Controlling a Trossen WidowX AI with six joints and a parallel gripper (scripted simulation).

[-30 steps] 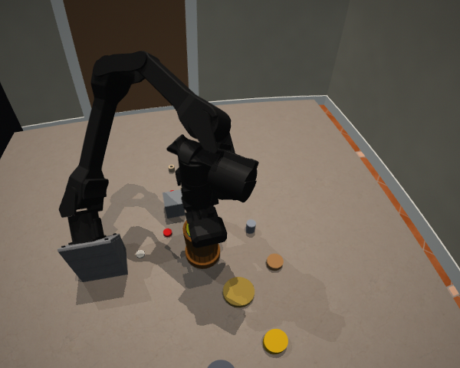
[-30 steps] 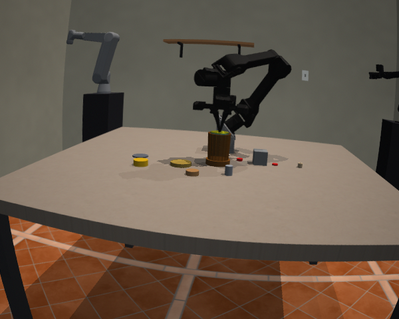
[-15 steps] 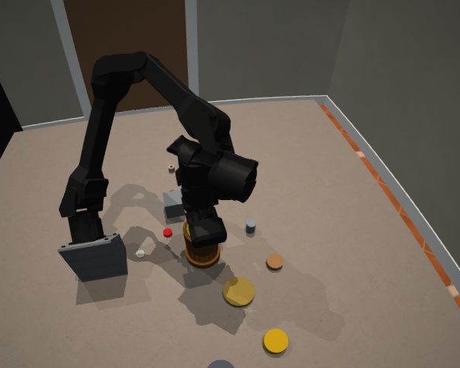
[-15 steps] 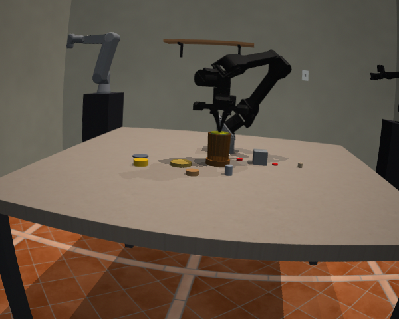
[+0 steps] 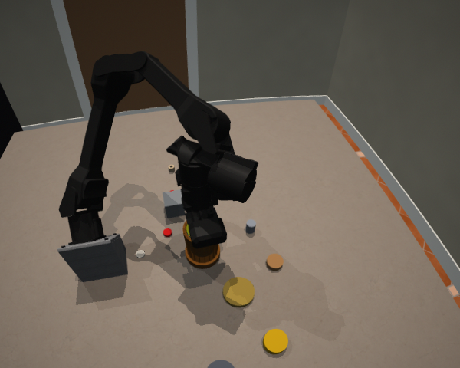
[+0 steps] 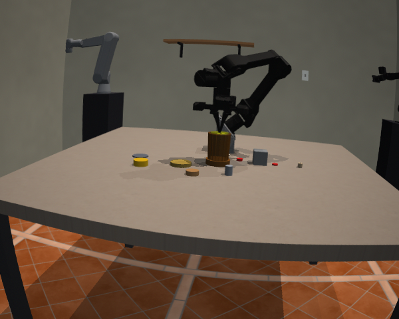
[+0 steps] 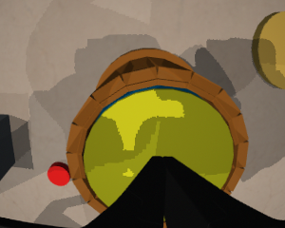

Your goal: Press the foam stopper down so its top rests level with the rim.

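The foam stopper is 50 mm below my hand. The rest, counted from my hand: small grey cylinder (130 mm ahead, 60 mm to the left, 130 mm below); then olive disc (80 mm ahead, 110 mm to the right, 140 mm below); then red button (90 mm behind, 60 mm to the left, 140 mm below).
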